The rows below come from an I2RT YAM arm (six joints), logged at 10 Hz.
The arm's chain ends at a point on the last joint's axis. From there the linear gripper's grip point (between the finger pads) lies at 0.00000 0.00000 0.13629 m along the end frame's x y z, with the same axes.
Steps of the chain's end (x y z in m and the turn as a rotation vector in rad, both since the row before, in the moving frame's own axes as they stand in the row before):
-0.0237, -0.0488, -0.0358, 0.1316, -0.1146, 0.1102
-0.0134, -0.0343, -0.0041, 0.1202, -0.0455, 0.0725
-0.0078, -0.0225, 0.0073, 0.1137, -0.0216, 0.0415
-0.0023, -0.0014, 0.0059, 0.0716, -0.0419, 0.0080
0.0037, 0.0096, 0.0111, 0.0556, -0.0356, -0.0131
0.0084, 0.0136, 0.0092, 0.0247, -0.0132, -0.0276
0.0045, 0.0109, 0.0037, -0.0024, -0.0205, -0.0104
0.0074, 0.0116, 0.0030, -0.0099, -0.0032, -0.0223
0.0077, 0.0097, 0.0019, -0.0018, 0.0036, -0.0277
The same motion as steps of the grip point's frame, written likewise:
-0.0382, -0.0675, -0.0379, 0.1316, -0.1146, 0.1102
-0.0190, -0.0508, -0.0052, 0.1202, -0.0455, 0.0725
-0.0104, -0.0380, 0.0064, 0.1137, -0.0216, 0.0415
-0.0080, -0.0112, 0.0054, 0.0716, -0.0419, 0.0080
-0.0012, 0.0021, 0.0108, 0.0556, -0.0356, -0.0131
0.0066, 0.0103, 0.0091, 0.0247, -0.0132, -0.0276
0.0017, 0.0112, 0.0037, -0.0024, -0.0205, -0.0104
0.0070, 0.0130, 0.0030, -0.0099, -0.0032, -0.0223
0.0082, 0.0099, 0.0019, -0.0018, 0.0036, -0.0277

